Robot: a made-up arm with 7 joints. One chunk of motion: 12 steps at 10 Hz.
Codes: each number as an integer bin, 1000 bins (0 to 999) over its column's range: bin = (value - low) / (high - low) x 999, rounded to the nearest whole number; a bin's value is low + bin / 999 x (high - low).
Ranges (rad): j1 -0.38..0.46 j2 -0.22..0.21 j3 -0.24..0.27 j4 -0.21..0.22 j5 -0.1..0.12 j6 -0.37..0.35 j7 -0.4..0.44
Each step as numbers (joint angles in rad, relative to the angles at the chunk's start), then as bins.
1 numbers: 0.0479 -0.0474 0.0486 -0.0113 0.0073 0.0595 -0.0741
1 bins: 509 401 565 462 487 596 388
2 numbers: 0.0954 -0.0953 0.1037 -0.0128 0.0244 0.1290 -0.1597
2 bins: 565 290 673 458 565 692 286
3 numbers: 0.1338 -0.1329 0.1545 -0.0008 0.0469 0.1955 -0.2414
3 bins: 611 202 773 486 667 785 189
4 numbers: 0.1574 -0.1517 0.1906 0.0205 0.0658 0.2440 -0.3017
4 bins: 639 159 843 536 753 852 117
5 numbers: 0.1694 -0.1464 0.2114 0.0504 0.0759 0.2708 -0.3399
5 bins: 653 171 884 605 799 889 71
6 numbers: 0.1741 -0.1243 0.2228 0.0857 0.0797 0.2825 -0.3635
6 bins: 659 222 907 687 816 905 43
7 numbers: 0.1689 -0.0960 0.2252 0.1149 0.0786 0.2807 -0.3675
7 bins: 653 288 911 755 811 903 39
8 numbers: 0.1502 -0.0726 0.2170 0.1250 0.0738 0.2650 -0.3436
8 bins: 631 342 895 778 789 881 67
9 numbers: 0.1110 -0.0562 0.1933 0.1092 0.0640 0.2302 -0.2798
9 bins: 584 381 849 742 745 833 143
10 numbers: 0.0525 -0.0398 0.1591 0.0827 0.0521 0.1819 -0.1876
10 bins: 514 419 782 680 691 766 253
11 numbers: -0.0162 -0.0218 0.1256 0.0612 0.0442 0.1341 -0.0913
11 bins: 433 460 716 630 655 699 367
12 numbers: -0.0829 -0.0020 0.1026 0.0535 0.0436 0.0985 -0.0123
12 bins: 353 506 671 612 652 650 461
